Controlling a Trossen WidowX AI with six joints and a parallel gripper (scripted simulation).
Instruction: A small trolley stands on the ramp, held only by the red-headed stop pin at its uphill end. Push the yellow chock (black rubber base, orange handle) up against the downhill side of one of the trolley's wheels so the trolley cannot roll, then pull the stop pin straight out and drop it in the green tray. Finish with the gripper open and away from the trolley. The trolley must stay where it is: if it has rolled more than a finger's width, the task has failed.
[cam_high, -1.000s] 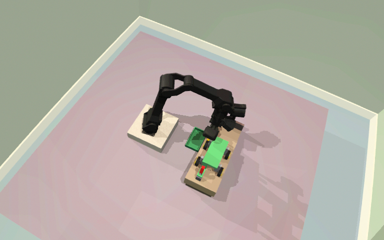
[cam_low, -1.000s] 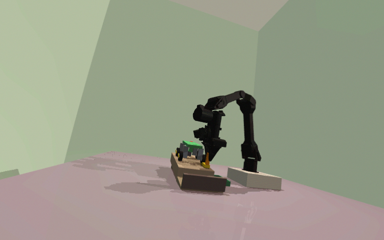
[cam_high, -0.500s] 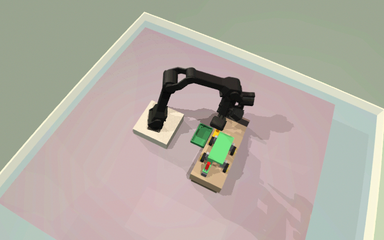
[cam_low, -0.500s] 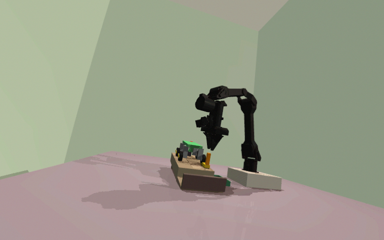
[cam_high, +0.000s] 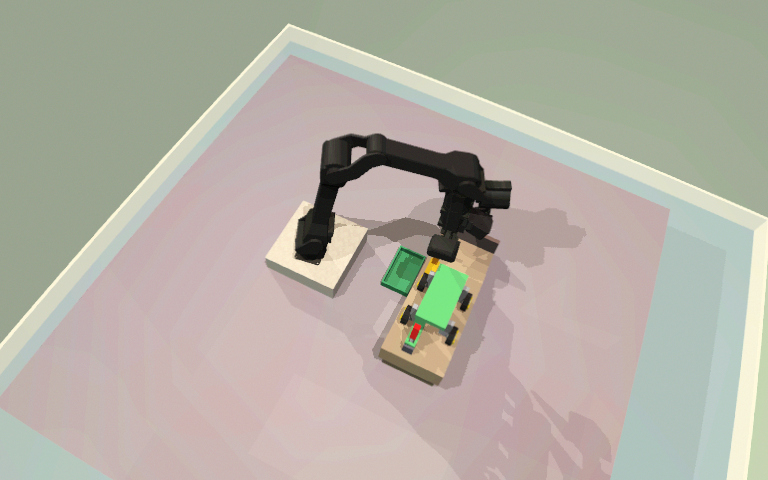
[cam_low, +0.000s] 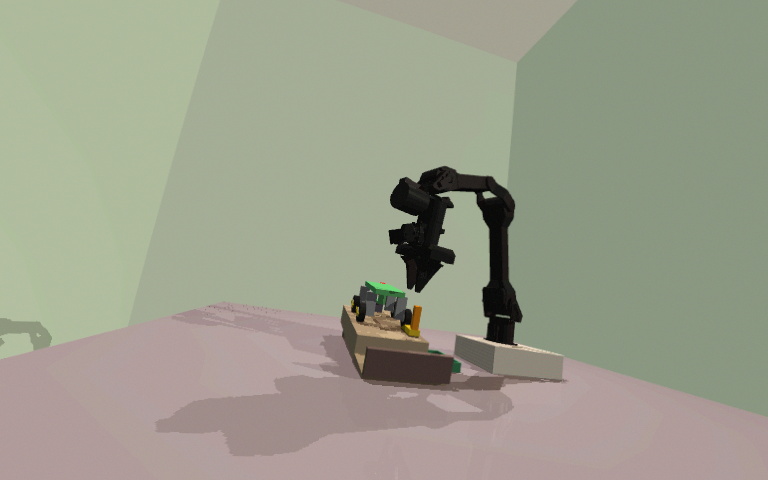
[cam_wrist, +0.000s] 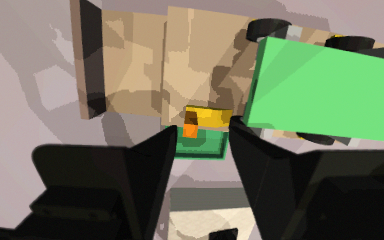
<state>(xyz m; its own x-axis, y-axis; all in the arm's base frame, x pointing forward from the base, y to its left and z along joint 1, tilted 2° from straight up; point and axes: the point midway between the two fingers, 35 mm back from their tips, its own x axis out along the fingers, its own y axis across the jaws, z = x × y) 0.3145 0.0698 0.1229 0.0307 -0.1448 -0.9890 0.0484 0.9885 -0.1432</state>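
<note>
Right now the red-headed stop pin is 10 mm behind my gripper tip, 230 mm to the right of it and 30 mm below it. Round my gripper tip: green tray 80 mm behind, 10 mm to the right, 160 mm below; yellow chock 20 mm behind, 20 mm to the right, 70 mm below; trolley 20 mm ahead, 130 mm to the right, 50 mm below.
</note>
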